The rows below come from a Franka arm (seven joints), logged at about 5 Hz.
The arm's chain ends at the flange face. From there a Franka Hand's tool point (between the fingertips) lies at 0.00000 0.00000 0.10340 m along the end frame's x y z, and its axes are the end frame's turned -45 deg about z.
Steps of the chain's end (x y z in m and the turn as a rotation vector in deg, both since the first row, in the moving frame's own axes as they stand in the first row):
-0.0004, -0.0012, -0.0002, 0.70, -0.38, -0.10
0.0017, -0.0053, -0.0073, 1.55, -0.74, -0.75
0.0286, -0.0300, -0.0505, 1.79, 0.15, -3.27
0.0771, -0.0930, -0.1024, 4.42, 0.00, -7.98
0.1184, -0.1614, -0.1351, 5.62, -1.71, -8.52
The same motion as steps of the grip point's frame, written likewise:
0.0010, -0.0025, -0.0002, 0.76, 0.23, -0.10
0.0060, -0.0055, -0.0073, 1.62, 0.57, -0.75
0.0439, -0.0032, -0.0506, 1.16, 1.37, -3.27
0.1255, -0.0173, -0.1027, 3.13, 3.13, -7.98
0.2021, -0.0401, -0.1356, 5.18, 2.76, -8.52

